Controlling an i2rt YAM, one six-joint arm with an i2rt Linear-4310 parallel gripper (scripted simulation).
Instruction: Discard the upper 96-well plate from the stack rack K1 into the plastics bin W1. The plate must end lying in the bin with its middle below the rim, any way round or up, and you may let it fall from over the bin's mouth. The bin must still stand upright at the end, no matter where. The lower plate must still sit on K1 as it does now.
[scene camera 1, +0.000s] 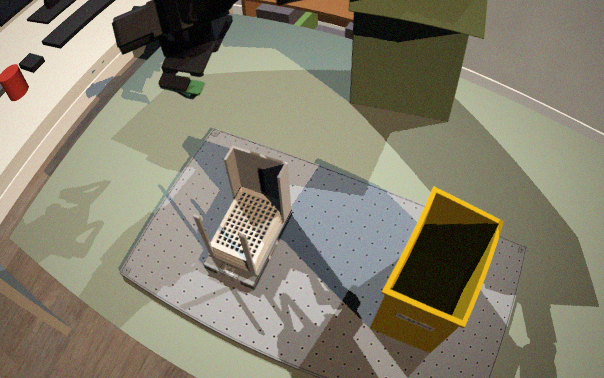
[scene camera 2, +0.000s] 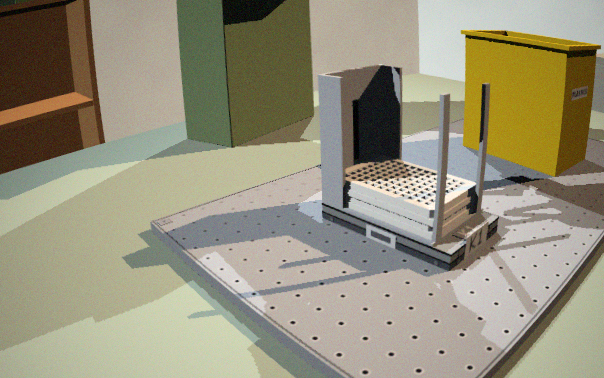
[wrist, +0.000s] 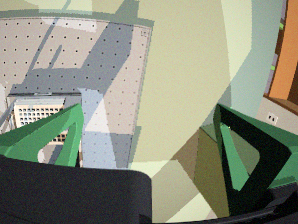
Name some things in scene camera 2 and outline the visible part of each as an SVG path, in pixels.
A 96-well plate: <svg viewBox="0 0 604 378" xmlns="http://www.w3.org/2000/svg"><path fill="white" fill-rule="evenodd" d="M476 183L447 174L443 220L475 199ZM346 169L346 195L433 227L437 171L385 155L380 155Z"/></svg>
A yellow bin W1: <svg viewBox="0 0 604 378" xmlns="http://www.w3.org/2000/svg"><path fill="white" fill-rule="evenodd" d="M461 30L461 34L465 35L463 146L479 151L482 84L490 83L487 154L553 177L584 160L591 117L597 49L601 49L601 45L591 45L591 43L505 30Z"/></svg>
A 96-well plate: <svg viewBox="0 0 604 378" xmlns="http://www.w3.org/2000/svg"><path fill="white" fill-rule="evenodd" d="M474 200L443 220L442 233L473 212ZM346 195L347 208L432 241L433 227Z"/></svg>
